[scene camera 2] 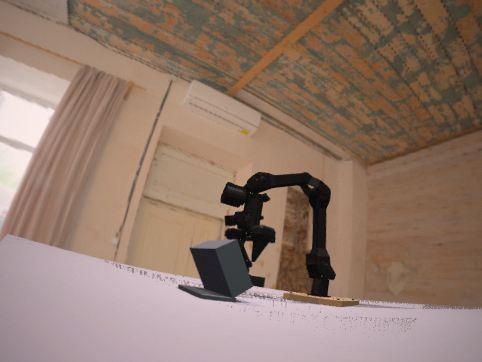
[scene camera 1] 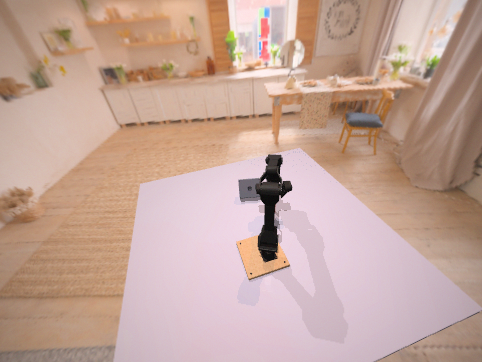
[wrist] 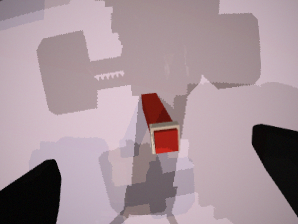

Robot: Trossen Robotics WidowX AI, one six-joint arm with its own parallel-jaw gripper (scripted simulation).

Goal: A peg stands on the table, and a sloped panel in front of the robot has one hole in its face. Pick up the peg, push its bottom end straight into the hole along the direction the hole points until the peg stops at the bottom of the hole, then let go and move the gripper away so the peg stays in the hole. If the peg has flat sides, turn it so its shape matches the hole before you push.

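Scene:
Wrist view: a red peg [164, 134] is visible. Scene camera 2 does not show the peg, which is hidden there by a dark grey sloped panel.

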